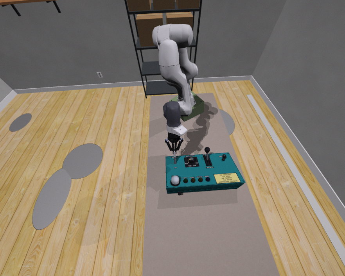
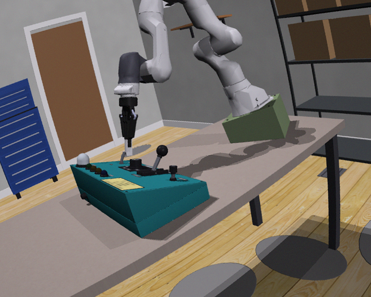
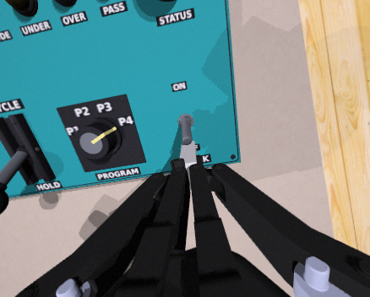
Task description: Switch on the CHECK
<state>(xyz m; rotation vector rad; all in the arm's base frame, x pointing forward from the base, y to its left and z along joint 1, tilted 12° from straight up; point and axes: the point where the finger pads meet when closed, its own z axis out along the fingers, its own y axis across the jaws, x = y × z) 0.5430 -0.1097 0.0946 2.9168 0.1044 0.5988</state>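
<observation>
My hand is 40 mm short of the check toggle and 30 mm above it. Round my hand: program dial: 110 mm to the left, 40 mm ahead, 30 mm below; cycle lever: 240 mm to the left, 20 mm below, 10 mm ahead; teal console: 180 mm to the left, 70 mm ahead, 50 mm below.
</observation>
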